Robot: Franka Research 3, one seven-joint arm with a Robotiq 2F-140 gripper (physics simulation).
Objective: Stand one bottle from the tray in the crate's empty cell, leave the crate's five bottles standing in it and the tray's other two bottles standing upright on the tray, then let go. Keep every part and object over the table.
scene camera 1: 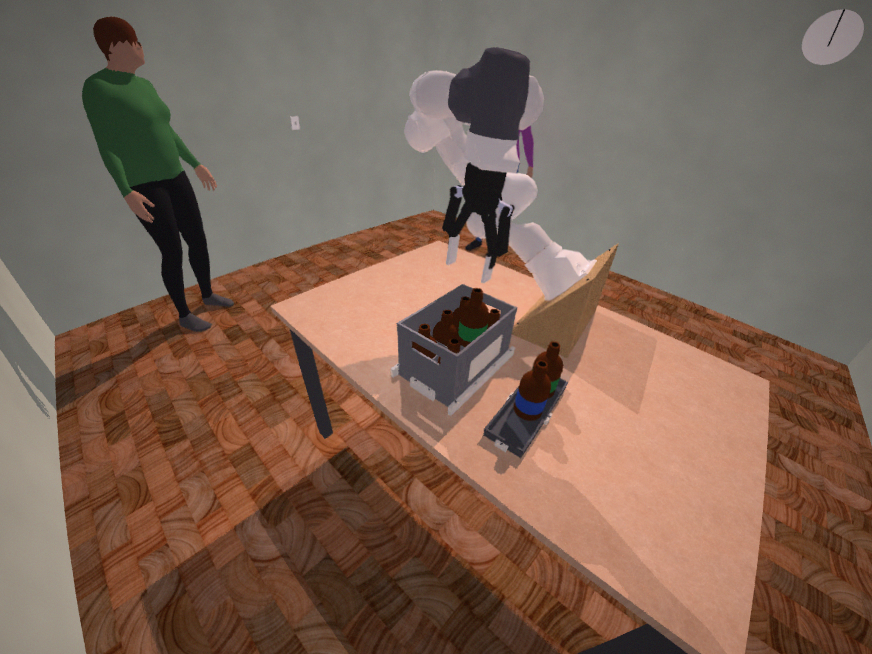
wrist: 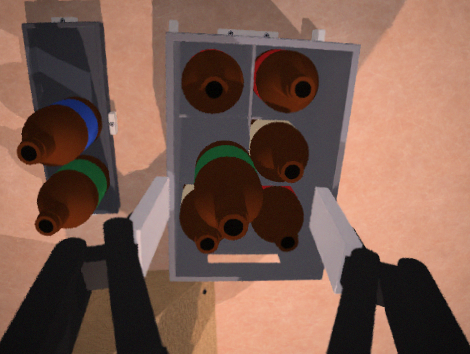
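The grey crate (scene camera 1: pixel 443 380) (wrist: pixel 170 150) holds brown bottles in its cells, among them two (wrist: pixel 212 70) (wrist: pixel 287 80) at the far end in the wrist view. A green-banded bottle (scene camera 1: pixel 473 321) (wrist: pixel 227 185) is at the middle-left cell in that view, looks upright and rises higher than its neighbours; its base is hidden. My gripper (scene camera 1: pixel 468 269) (wrist: pixel 240 202) is open and empty above the crate, its fingertips clear of the bottle tops. On the dark tray (scene camera 1: pixel 510 422) (wrist: pixel 60 60), a blue-banded bottle (scene camera 1: pixel 533 394) (wrist: pixel 60 132) and another green-banded bottle (scene camera 1: pixel 550 366) (wrist: pixel 72 192) stand upright.
The table (scene camera 1: pixel 669 436) carries the crate and, beside it, the tray. A tan wedge-shaped board (scene camera 1: pixel 581 309) (wrist: pixel 187 315) stands by the arm's base, behind the crate and tray. A person in green (scene camera 1: pixel 137 133) stands on the floor at the left, away from the table.
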